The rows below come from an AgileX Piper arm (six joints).
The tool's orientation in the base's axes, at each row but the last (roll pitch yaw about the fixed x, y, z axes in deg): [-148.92, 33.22, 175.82]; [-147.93, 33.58, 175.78]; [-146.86, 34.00, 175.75]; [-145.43, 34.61, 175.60]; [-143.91, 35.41, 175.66]
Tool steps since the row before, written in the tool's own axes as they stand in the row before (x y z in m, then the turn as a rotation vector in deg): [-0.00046, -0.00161, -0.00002, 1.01, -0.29, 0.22]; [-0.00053, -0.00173, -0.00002, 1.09, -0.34, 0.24]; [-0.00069, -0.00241, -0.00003, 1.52, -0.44, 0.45]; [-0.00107, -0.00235, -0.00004, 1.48, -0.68, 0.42]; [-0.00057, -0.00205, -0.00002, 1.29, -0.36, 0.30]
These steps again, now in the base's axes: [-0.00018, -0.00136, 0.00096, -0.85, -0.30, -0.59]; [-0.00018, -0.00145, 0.00107, -0.92, -0.35, -0.62]; [-0.00033, -0.00198, 0.00150, -1.23, -0.53, -0.96]; [-0.00004, -0.00191, 0.00173, -1.30, -0.70, -0.81]; [-0.00037, -0.00162, 0.00133, -1.07, -0.39, -0.77]
